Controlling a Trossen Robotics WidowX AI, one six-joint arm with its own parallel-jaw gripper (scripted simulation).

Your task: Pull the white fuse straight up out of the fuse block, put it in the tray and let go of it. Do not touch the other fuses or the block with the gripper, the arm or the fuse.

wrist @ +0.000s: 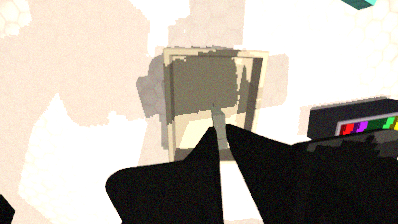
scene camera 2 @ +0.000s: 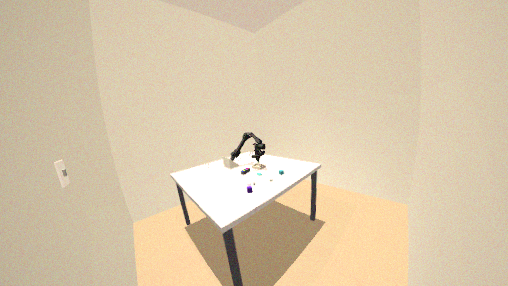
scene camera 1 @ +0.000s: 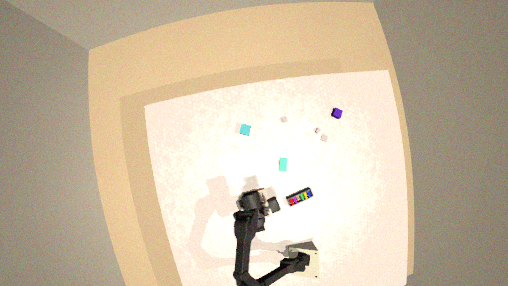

My gripper (wrist: 219,130) holds a white fuse. I also see a beige tray (wrist: 194,79).
